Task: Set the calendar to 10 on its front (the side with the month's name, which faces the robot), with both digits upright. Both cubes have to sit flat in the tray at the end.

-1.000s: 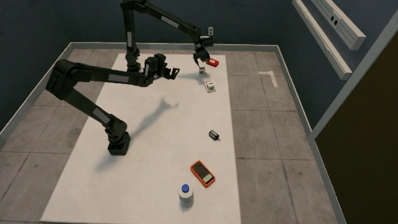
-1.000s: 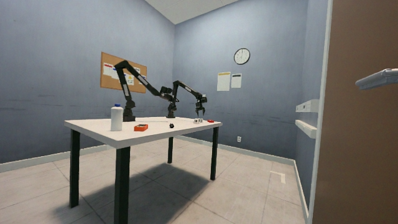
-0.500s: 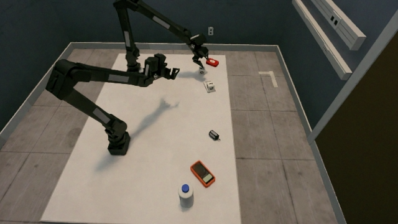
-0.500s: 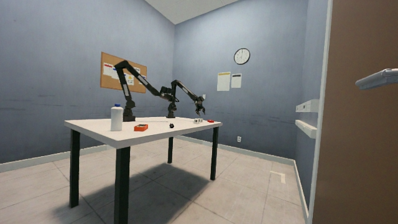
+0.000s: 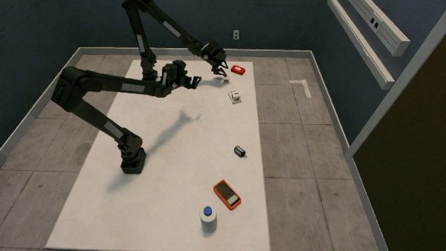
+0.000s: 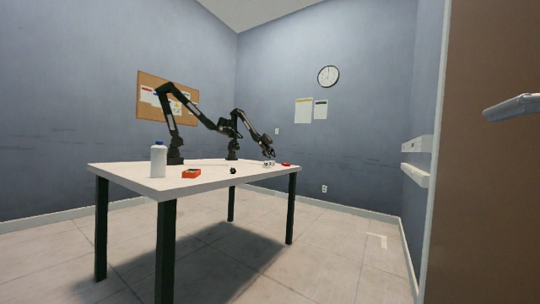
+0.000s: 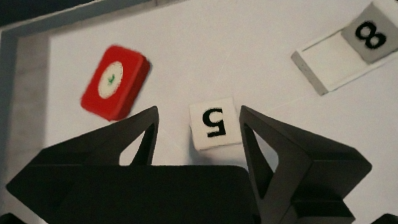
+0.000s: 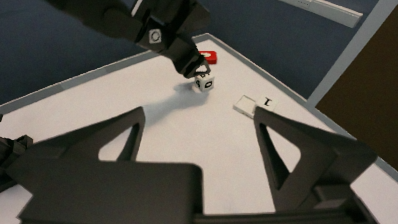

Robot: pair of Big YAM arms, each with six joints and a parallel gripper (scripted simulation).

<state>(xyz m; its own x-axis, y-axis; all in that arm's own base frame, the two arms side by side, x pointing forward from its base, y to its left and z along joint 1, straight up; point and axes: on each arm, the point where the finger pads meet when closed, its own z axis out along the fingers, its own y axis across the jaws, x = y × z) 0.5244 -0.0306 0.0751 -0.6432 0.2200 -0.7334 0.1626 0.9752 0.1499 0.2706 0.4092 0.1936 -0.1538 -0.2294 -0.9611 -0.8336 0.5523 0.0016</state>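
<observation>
My left hand is 11 cm to the right of the red box, 11 cm short of it and 6 cm above it. The rest, counted from my left hand: black object (60 cm to the right, 6 cm below, 2 cm ahead); orange device (81 cm to the right, 8 cm behind, 6 cm below).
</observation>
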